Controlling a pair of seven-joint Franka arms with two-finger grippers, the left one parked.
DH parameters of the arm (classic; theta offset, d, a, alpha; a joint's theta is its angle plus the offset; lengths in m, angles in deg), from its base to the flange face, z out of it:
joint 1: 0 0.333 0 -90
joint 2: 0 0 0 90
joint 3: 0 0.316 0.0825 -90
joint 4: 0 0 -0.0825 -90
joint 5: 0 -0.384 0 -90
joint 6: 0 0 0.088 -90
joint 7: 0 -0.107 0 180
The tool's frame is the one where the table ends.
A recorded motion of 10 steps. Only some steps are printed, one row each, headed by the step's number.
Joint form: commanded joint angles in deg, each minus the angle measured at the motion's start. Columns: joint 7, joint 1, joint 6, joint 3, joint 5, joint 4, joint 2.
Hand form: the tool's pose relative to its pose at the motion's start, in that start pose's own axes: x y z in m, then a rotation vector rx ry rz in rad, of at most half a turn. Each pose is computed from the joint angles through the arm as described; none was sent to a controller.
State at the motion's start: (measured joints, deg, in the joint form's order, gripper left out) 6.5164 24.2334 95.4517 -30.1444 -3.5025 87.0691 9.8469
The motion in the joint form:
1: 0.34 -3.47 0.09 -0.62 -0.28 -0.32 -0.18
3: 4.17 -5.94 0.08 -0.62 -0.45 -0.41 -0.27
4: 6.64 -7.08 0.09 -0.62 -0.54 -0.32 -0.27
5: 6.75 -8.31 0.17 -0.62 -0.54 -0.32 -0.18
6: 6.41 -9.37 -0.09 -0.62 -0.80 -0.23 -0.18
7: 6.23 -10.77 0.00 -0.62 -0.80 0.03 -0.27
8: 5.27 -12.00 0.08 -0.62 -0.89 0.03 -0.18
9: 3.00 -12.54 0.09 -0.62 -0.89 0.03 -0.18
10: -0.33 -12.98 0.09 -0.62 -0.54 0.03 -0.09
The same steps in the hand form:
1: -0.0046 0.0424 -0.0039 0.0036 0.0096 0.0655
3: -0.0088 0.0680 -0.0048 0.0064 0.0122 0.0419
4: -0.0111 0.0797 -0.0038 0.0080 0.0109 0.0190
5: -0.0133 0.0924 -0.0028 0.0071 0.0103 0.0385
6: -0.0163 0.1028 -0.0013 0.0131 0.0052 0.0634
7: -0.0204 0.1173 0.0002 0.0143 0.0034 0.0913
8: -0.0233 0.1297 0.0013 0.0151 0.0031 0.1297
9: -0.0249 0.1352 0.0014 0.0151 0.0028 0.1787
10: -0.0261 0.1401 0.0024 0.0088 -0.0007 0.2439

